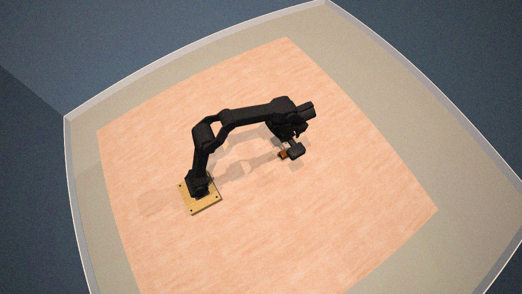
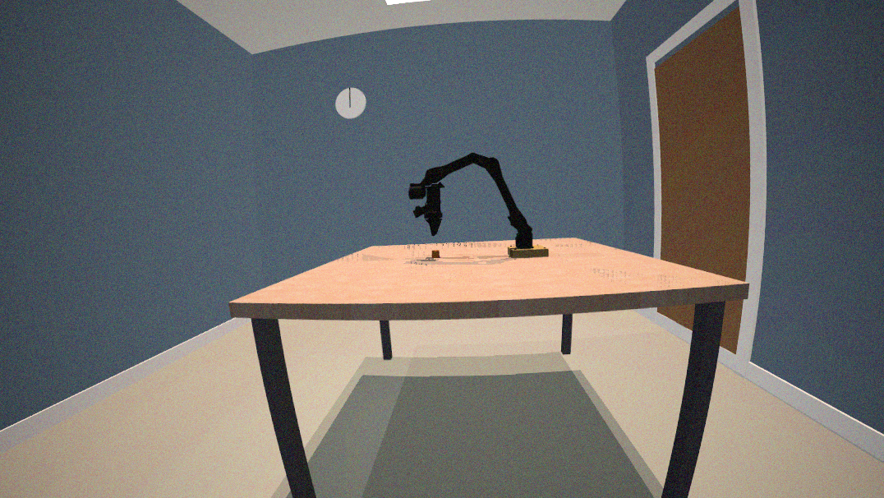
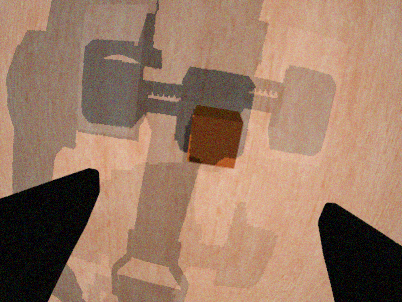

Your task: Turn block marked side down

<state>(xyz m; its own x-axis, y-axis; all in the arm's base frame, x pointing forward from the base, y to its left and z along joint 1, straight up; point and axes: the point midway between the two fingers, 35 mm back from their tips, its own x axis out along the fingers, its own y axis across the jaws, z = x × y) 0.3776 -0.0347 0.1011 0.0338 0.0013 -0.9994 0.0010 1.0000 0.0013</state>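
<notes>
Now: gripper tip 8 cm above the orange block and 1 cm past it.
</notes>
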